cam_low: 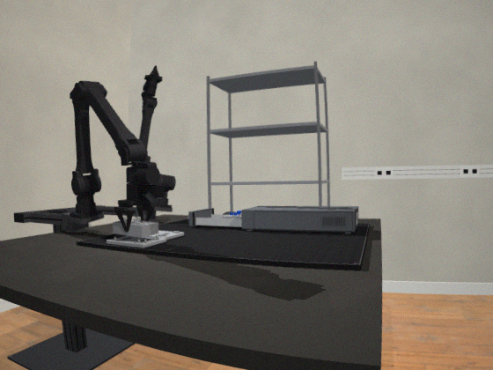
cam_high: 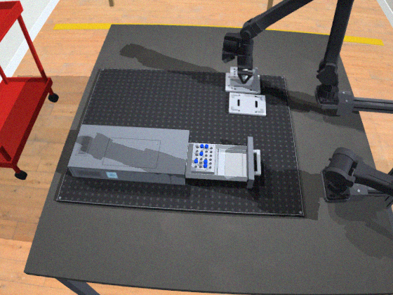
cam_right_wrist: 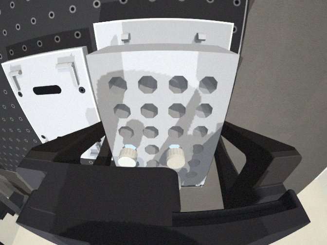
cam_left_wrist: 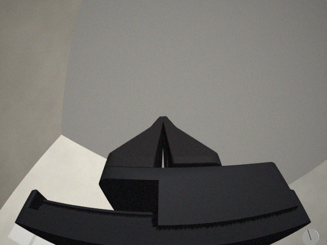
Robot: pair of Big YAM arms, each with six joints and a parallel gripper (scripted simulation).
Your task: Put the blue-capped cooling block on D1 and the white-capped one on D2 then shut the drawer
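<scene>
My right hand is 5 cm above the slot D2. From my right hand the other things lie so: cooler COLD: 22 cm ahead, 50 cm to the left, 1 cm below; then slot D1: 3 cm behind, 14 cm to the left, 5 cm below; then perforated deck: 22 cm ahead, 32 cm to the left, 6 cm below.
</scene>
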